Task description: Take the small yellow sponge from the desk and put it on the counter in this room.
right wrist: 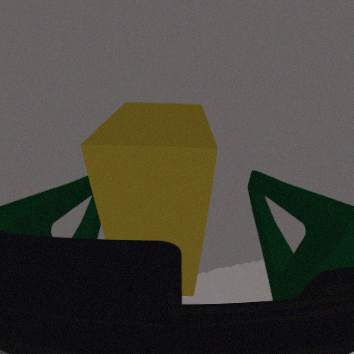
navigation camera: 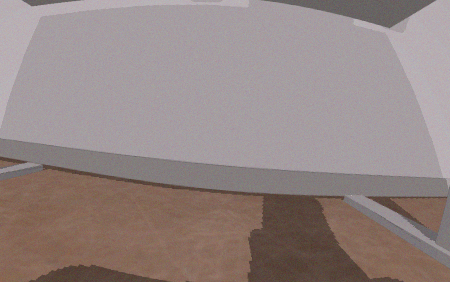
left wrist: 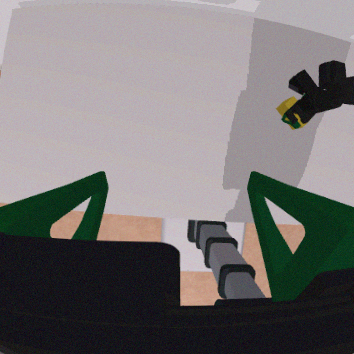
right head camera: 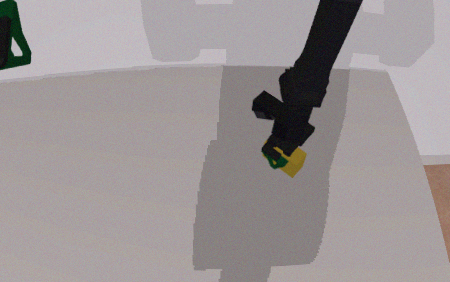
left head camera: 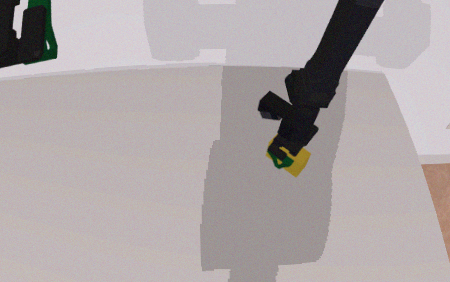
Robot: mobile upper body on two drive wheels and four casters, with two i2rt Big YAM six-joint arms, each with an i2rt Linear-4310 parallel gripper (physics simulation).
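Places are measured from the left arm's base along level axes (x ahead, y down, z left), in millimetres.
Where they show: left gripper, between the fingertips: (left wrist: 177,178) (left head camera: 17,60); right gripper, between the fingertips: (left wrist: 290,111).
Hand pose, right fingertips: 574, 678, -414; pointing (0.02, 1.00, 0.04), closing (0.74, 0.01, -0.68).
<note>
After its pixels a point has its place, as x, y, z.
The small yellow sponge (left head camera: 299,163) {517, 628, -427} (right head camera: 295,163) {517, 628, -429} (left wrist: 286,106) {573, 629, -368} (right wrist: 152,195) {584, 628, -390} is on the pale desk (left head camera: 100,175) {532, 690, 76} (right head camera: 100,175) {530, 690, 70} (left wrist: 125,100) {563, 690, 170} (navigation camera: 225,90) {968, 1056, -219}, in a dark shadow. My right gripper (left head camera: 283,159) {574, 678, -414} (right head camera: 276,160) {574, 678, -414} (left wrist: 290,111) {574, 678, -414} (right wrist: 177,177) {574, 678, -414} is open at the sponge. In the right wrist view the sponge lies off-centre between the fingers: it covers the tip of the finger at the picture's left, and a gap shows to the other finger. Whether that finger touches it cannot be told. My left gripper (left wrist: 177,178) {355, 130, 0} is open and empty, off to the side. The counter is not identifiable.
The desk's thick front edge (navigation camera: 200,175) {957, 1363, -156} crosses the navigation view, with a grey bar (navigation camera: 395,222) below it at the right. Brown floor (navigation camera: 125,225) {657, 1410, -30} (left head camera: 439,192) {722, 1410, -1539} shows beneath and beside the desk. A ribbed grey tube (left wrist: 225,255) {50, 646, -206} shows beyond my left fingers.
</note>
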